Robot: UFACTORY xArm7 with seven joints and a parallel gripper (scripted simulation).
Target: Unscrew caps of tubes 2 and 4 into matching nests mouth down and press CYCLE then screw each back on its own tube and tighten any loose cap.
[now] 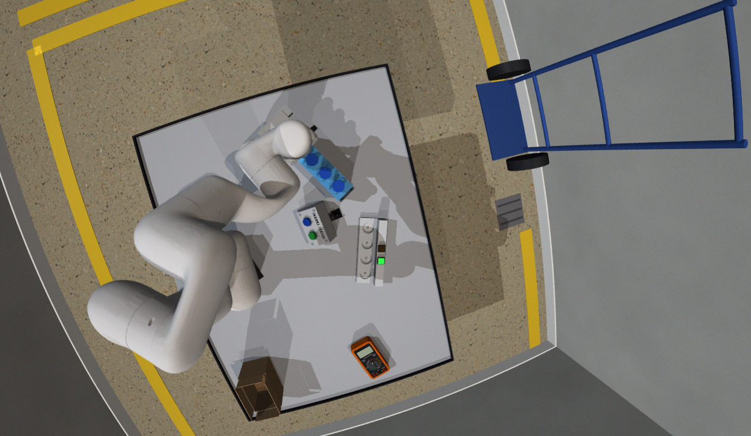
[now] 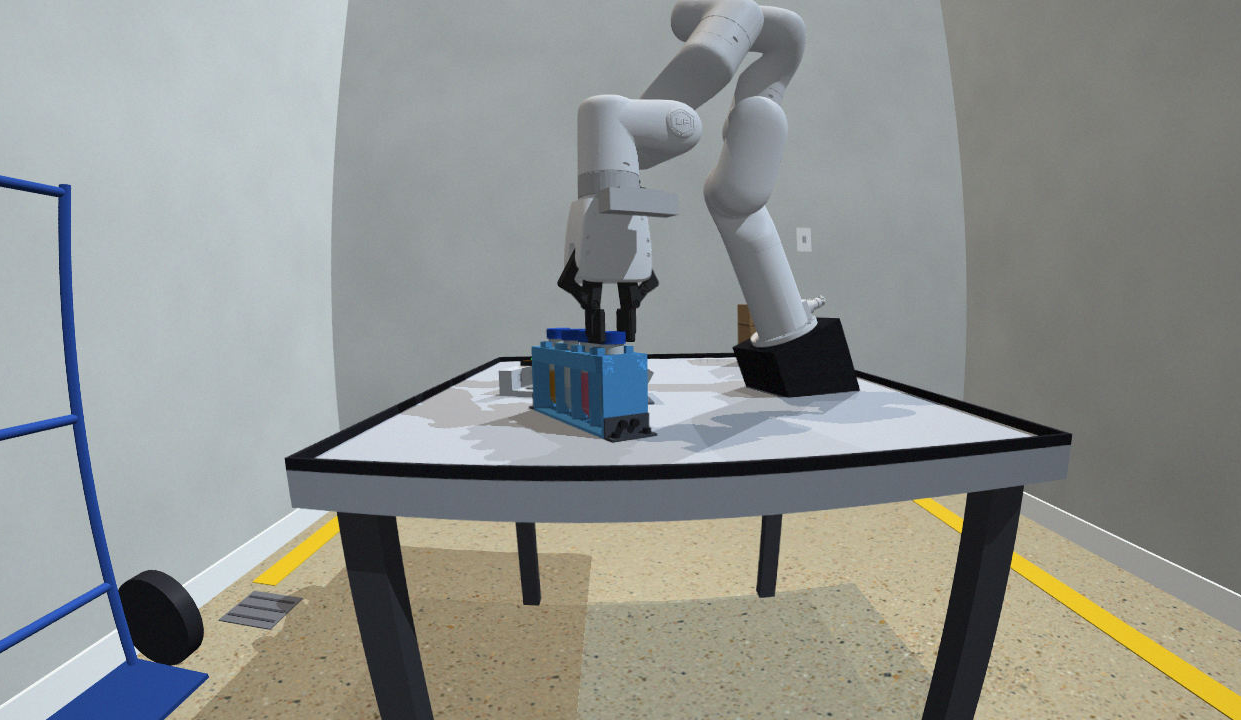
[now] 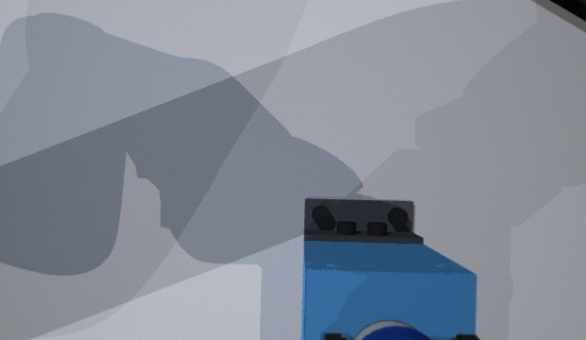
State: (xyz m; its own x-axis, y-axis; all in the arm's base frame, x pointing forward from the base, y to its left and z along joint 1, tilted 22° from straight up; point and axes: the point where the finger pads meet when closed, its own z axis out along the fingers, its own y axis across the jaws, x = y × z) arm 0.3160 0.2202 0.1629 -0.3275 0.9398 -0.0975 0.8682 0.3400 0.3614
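The threaded tube neck lies 5 cm ahead of my hand, 15 cm to the right of it and 1 cm below it. Also, from my hand: key housing (6 cm behind, 23 cm to the right, 8 cm below); blue cycle key (8 cm behind, 21 cm to the right, 6 cm below); green ready key (8 cm behind, 25 cm to the right, 6 cm below).
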